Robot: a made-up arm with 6 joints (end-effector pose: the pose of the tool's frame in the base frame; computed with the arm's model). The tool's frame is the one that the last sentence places.
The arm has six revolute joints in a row. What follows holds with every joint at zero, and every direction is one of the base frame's. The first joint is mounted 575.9 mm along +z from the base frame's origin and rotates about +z. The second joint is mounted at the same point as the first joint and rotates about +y. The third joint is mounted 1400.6 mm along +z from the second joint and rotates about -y. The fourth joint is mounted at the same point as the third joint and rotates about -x. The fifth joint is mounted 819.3 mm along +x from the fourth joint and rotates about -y. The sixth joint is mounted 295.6 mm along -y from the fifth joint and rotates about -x. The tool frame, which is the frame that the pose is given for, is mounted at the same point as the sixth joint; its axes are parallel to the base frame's.
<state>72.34 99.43 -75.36 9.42 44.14 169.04</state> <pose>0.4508 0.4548 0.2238 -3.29 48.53 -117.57</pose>
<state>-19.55 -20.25 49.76 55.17 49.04 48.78</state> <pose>-0.4643 -0.0143 2.7428 156.97 -49.77 86.75</pose>
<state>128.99 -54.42 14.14 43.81 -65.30 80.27</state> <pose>0.8139 -0.6664 2.2282 -95.10 -8.59 89.49</pose>
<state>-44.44 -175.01 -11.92 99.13 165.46 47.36</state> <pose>-0.6744 0.7271 -0.8603 55.75 14.09 -29.63</pose>
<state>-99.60 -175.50 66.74 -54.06 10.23 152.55</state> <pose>-0.0538 0.7224 -1.4339 100.93 66.84 101.84</pose>
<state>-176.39 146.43 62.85 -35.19 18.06 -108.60</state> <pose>-0.7106 0.1972 -1.4243 117.87 66.41 157.09</pose>
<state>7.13 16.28 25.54 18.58 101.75 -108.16</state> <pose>1.2117 -0.1308 2.1451 -29.74 -62.03 145.45</pose>
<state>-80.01 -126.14 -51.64 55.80 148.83 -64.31</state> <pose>-0.3627 1.1015 0.6047 -96.28 48.31 59.93</pose>
